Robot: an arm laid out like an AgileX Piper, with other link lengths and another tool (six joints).
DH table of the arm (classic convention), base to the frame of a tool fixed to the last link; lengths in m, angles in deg. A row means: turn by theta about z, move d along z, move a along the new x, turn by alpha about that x. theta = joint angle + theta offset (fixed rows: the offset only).
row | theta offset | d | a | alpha
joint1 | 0 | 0.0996 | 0 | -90
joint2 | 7.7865 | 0 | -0.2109 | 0
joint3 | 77.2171 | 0 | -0.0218 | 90
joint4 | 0 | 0.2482 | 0 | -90
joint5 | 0 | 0 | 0 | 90
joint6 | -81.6 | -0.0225 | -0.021 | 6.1
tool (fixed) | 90 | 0.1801 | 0 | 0
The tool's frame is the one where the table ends.
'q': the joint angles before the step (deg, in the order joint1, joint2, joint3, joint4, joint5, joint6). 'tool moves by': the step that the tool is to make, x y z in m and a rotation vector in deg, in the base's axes. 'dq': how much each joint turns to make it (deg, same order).
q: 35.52, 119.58, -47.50, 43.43, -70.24, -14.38
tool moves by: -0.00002, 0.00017, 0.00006, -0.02, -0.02, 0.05
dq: 0.01, 0.00, 0.00, -0.05, -0.01, -0.01
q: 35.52, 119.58, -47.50, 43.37, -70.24, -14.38
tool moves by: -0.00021, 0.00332, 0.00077, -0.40, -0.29, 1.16
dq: 0.00, 0.00, 0.00, -1.26, 0.00, 0.00
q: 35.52, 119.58, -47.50, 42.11, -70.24, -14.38
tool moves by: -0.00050, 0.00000, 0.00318, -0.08, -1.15, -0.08
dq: 0.06, -0.01, 0.01, -0.18, -1.15, 0.05
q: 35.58, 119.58, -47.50, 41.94, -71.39, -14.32
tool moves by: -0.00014, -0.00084, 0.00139, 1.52, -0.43, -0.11
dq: 0.00, -0.01, 0.00, -0.01, -0.34, 1.55
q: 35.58, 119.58, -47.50, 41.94, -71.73, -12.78
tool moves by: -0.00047, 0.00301, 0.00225, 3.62, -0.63, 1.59
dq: 0.00, 0.00, 0.00, -1.77, -0.01, 4.19
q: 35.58, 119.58, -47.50, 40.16, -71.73, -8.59
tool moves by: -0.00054, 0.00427, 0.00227, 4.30, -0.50, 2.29
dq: -0.06, 0.00, 0.00, -2.52, 0.17, 5.10
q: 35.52, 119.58, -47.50, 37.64, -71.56, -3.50
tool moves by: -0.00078, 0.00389, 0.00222, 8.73, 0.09, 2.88
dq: 0.00, -0.01, 0.00, -2.97, 0.52, 9.69
